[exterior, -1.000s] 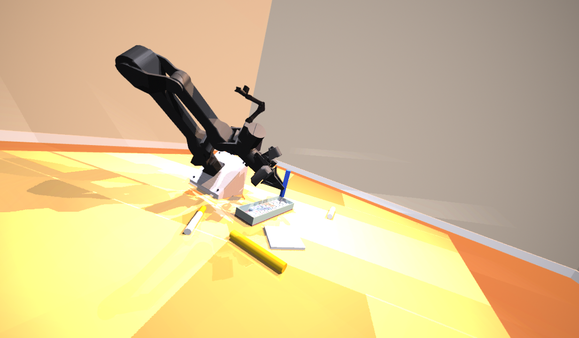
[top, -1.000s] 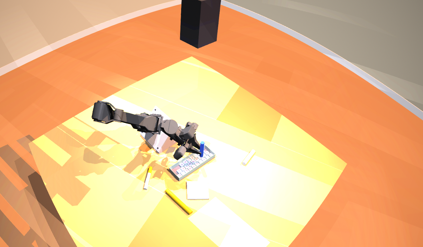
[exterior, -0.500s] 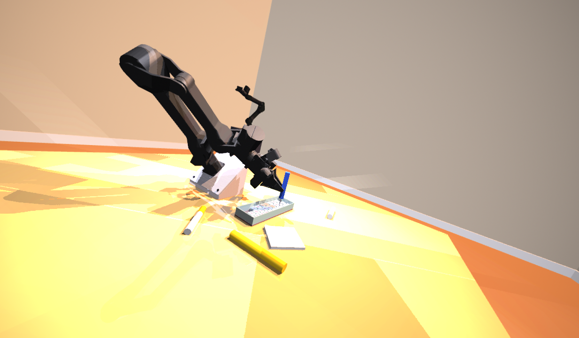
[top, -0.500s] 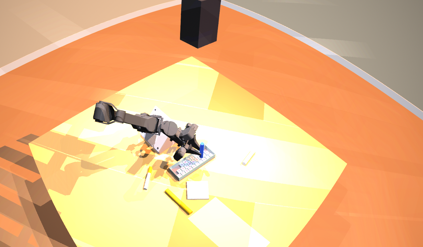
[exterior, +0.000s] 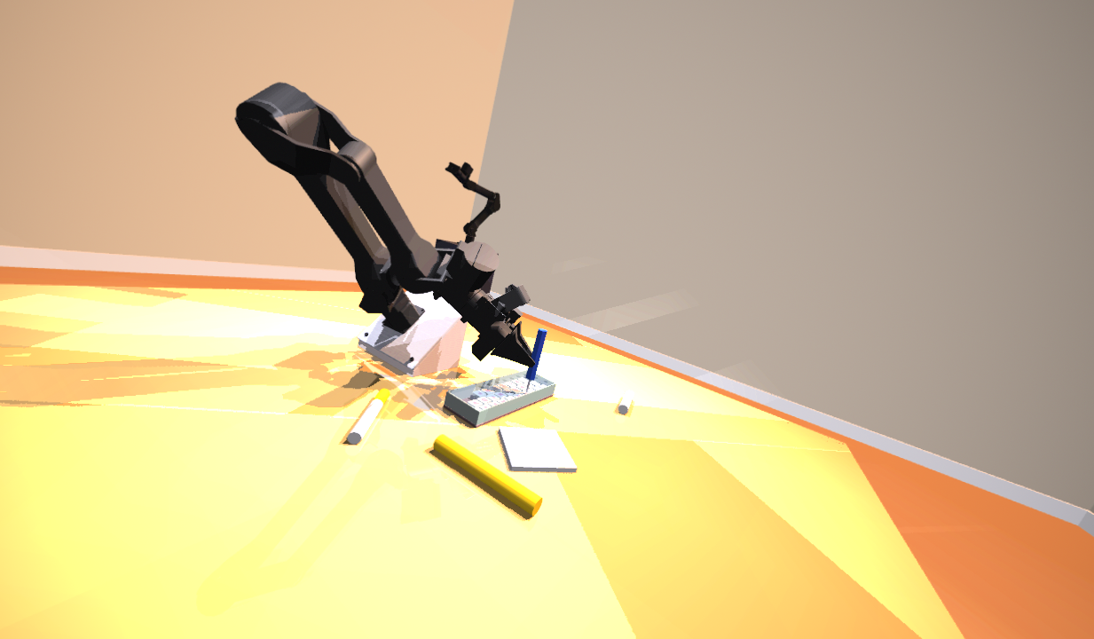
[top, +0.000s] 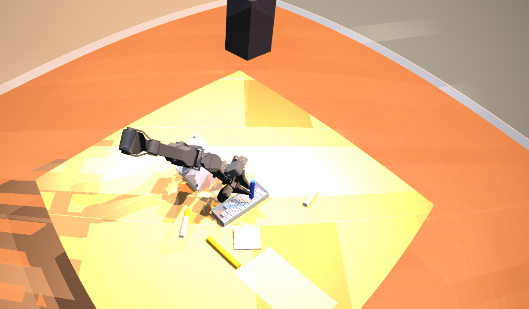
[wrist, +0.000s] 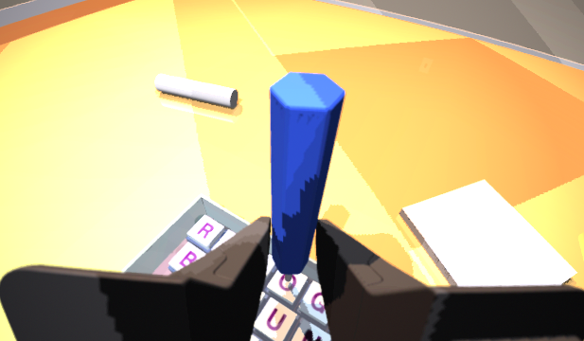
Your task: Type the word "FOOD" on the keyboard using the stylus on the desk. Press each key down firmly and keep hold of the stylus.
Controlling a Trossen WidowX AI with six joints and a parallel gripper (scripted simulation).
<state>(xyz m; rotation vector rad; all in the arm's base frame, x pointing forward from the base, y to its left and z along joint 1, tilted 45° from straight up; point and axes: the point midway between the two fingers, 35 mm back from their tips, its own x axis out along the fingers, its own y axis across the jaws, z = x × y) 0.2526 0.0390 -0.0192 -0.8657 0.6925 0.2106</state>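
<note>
The blue stylus lies 20 mm below my gripper tip. From my gripper tip the other things lie so: white cylinder: 140 mm ahead, 190 mm to the left, 70 mm below; white pad: 100 mm ahead, 110 mm to the right, 70 mm below; yellow cylinder: 80 mm ahead, 220 mm to the right, 70 mm below.
</note>
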